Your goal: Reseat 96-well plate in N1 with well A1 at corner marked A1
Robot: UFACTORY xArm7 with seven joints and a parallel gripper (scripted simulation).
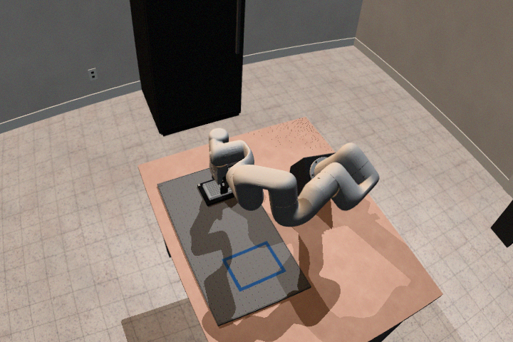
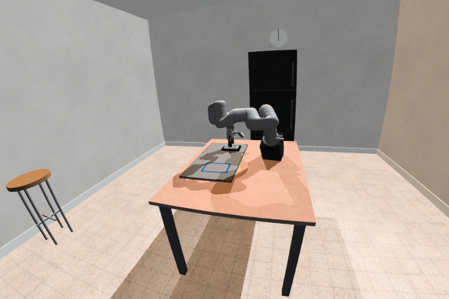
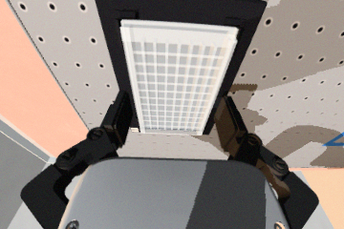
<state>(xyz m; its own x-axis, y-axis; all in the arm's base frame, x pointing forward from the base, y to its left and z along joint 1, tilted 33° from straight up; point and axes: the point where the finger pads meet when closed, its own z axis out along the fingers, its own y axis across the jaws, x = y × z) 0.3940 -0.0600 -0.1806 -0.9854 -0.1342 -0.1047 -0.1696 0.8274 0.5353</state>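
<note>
Now: hand 30 mm above the 96-well plate. Also, from my hand: pale A1 mark: 80 mm ahead, 40 mm to the right, 30 mm below; black plate nest N1: 40 mm below.
</note>
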